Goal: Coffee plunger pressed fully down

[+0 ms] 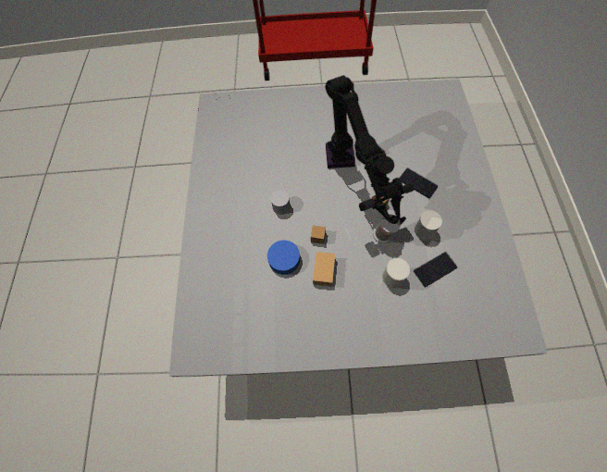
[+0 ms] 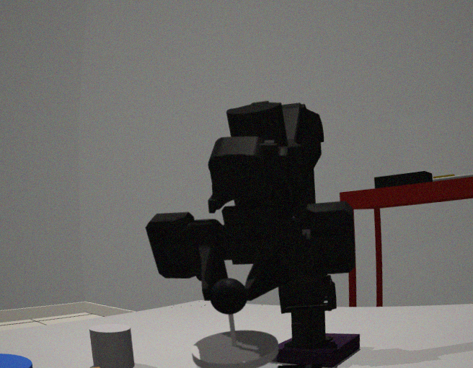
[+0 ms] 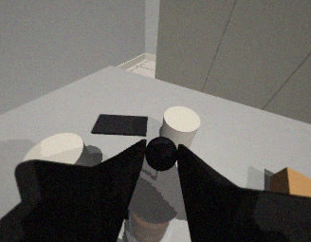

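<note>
Right now my gripper tip is 3 cm past the coffee press, 1 cm to the right of it and 9 cm above it. The rest, counted from my gripper tip: grey cylinder (20 cm behind, 39 cm to the right, 15 cm below); then blue disc (3 cm ahead, 40 cm to the right, 16 cm below).
</note>
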